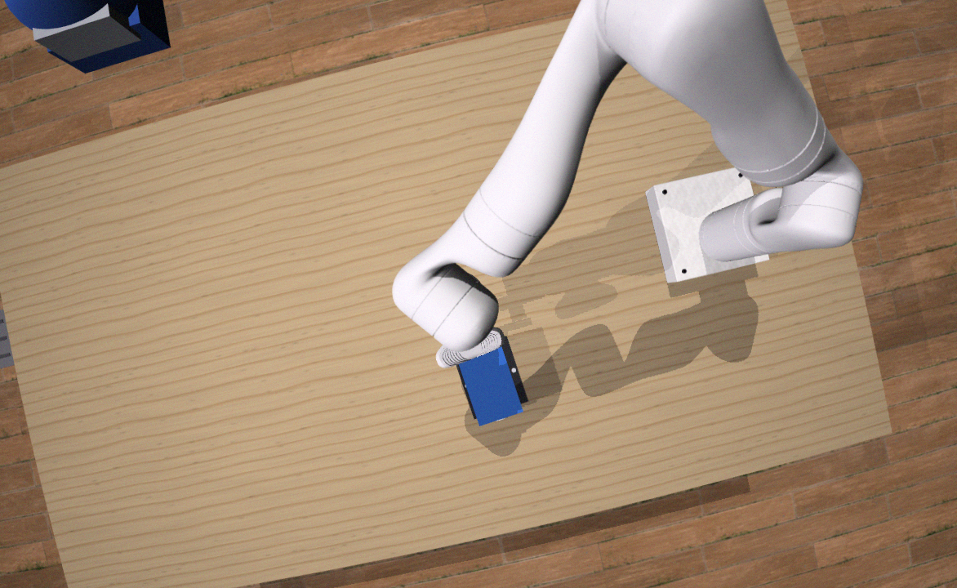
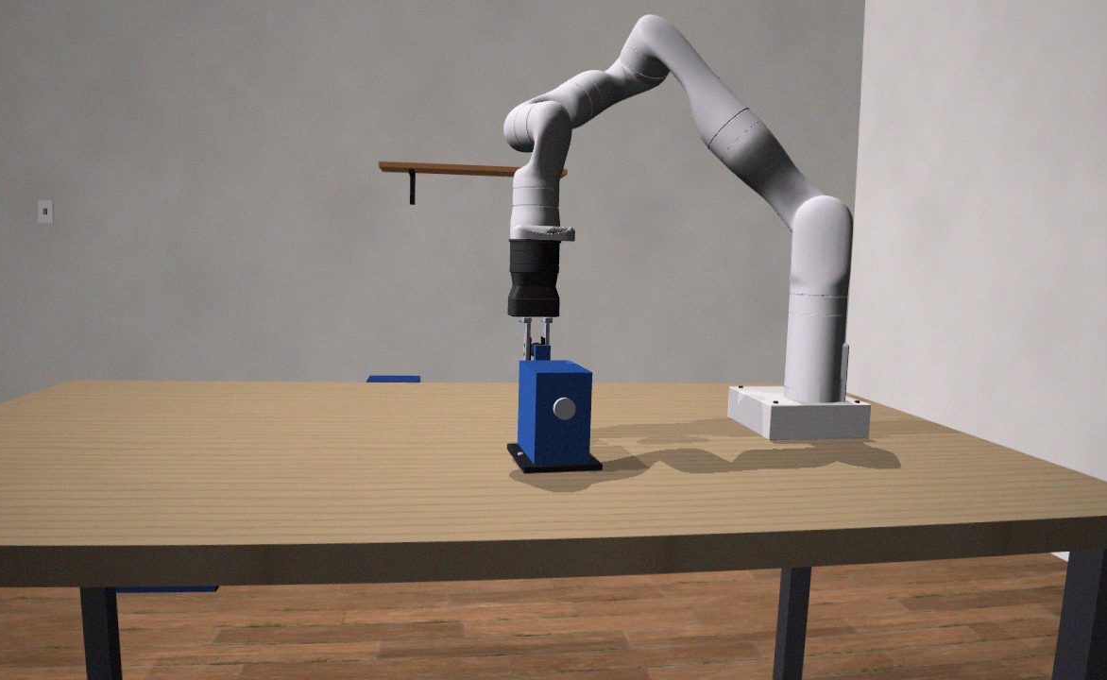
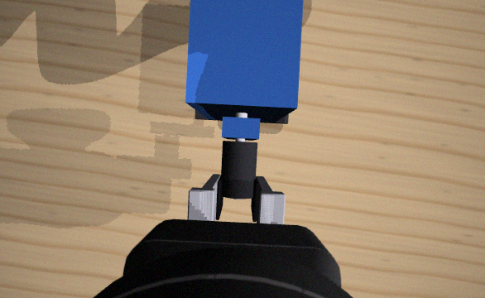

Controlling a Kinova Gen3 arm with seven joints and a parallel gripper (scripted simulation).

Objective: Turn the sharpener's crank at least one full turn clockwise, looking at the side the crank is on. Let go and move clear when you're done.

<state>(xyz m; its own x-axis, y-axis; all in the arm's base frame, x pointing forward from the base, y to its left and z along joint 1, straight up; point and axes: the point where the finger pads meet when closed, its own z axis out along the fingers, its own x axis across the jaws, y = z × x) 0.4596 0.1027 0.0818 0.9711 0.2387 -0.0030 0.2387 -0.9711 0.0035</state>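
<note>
Right now my hand is 2 cm to the right of the black handle. From my hand the other things lie so: crank (1 cm behind, 2 cm to the left, 1 cm below).
</note>
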